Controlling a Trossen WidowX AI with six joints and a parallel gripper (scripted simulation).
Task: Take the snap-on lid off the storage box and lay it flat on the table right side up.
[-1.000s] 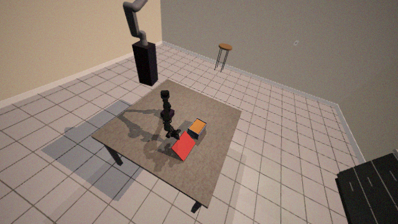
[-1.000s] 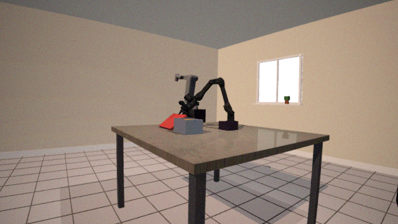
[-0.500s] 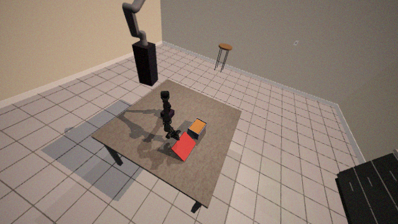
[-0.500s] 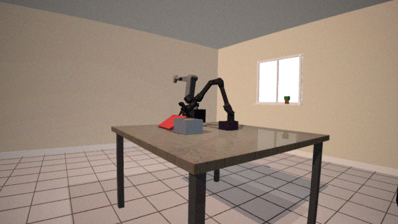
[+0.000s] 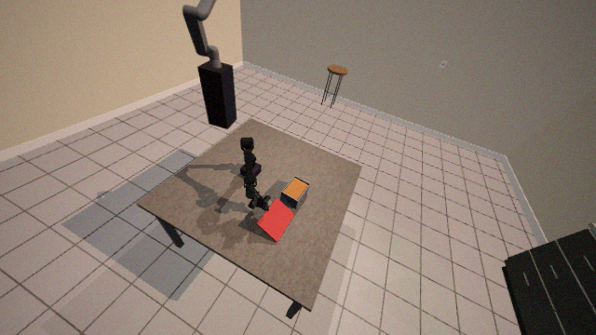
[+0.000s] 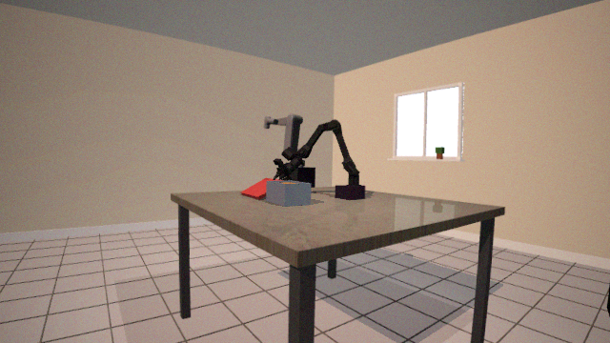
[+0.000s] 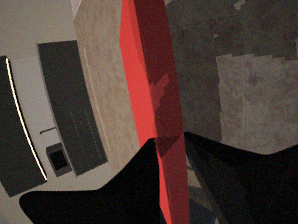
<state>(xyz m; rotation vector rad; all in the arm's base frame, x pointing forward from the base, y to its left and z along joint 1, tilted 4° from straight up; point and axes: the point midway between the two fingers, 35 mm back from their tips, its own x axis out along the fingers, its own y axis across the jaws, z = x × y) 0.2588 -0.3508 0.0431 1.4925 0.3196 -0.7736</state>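
The red lid is 70 mm ahead of my gripper tip, 20 mm to the right of it and 30 mm below it. Round my gripper tip: grey-blue storage box: 140 mm ahead, 250 mm to the left, 30 mm below.
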